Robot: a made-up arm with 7 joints.
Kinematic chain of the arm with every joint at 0, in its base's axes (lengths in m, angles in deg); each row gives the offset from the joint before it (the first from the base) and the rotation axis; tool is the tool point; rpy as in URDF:
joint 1: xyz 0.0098 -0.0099 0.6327 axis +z
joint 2: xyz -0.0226 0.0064 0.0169 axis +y
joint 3: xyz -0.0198 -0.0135 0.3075 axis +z
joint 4: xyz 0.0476 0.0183 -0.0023 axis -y
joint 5: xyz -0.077 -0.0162 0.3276 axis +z
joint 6: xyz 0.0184 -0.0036 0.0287 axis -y
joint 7: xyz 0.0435 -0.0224 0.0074 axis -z
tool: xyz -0.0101 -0.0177 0.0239 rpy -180 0 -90
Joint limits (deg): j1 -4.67..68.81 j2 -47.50..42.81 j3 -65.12..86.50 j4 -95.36..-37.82 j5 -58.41..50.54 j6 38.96..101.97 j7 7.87..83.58
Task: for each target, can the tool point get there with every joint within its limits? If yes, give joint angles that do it. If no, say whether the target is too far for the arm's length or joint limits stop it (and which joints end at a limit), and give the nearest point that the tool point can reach.
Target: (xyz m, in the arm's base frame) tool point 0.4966 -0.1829 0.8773
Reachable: yes | joints 18.97 25.25 -41.48 -87.22 2.75 47.95 37.04
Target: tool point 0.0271 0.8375 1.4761
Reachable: no: too far | nearest point 0.0199 0.4866 1.1435 | short by 0.484 m
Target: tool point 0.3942 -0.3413 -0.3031
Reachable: no: too far | nearest point 0.4781 -0.1833 0.5889 | short by 0.910 m
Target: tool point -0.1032 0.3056 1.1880
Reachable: yes | joints 60.54 2.36 51.78 -64.05 8.84 87.94 56.79
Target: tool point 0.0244 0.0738 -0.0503
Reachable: no: joint limits stop it (at a limit: joint 1, joint 2, joint 4, joint 5, joint 6, joint 7) | nearest point 0.1777 0.4550 0.5766 | short by 0.750 m
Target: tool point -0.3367 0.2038 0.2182
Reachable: no: joint limits stop it (at a limit: joint 1, joint 2, joint 4, joint 5, joint 6, joint 7) | nearest point -0.1469 0.4701 0.6722 | short by 0.560 m
